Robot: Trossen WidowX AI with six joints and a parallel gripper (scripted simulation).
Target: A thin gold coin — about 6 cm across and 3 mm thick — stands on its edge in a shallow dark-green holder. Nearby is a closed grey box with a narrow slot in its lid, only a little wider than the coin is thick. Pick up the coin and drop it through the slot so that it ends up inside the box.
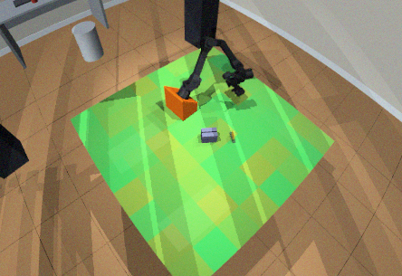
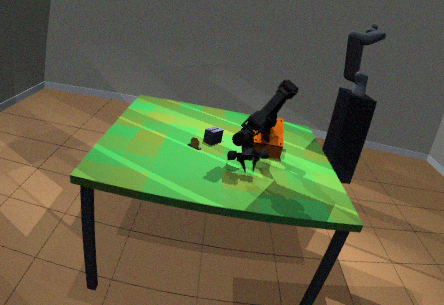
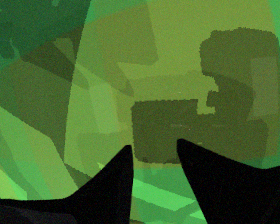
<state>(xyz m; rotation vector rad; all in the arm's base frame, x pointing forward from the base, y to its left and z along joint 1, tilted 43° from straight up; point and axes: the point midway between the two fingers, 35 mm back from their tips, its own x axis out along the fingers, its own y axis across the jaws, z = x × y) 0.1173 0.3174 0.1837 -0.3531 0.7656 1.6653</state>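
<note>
The gold coin is 26 cm ahead of my gripper tip, 28 cm to the right of it and 1 cm below it.
</note>
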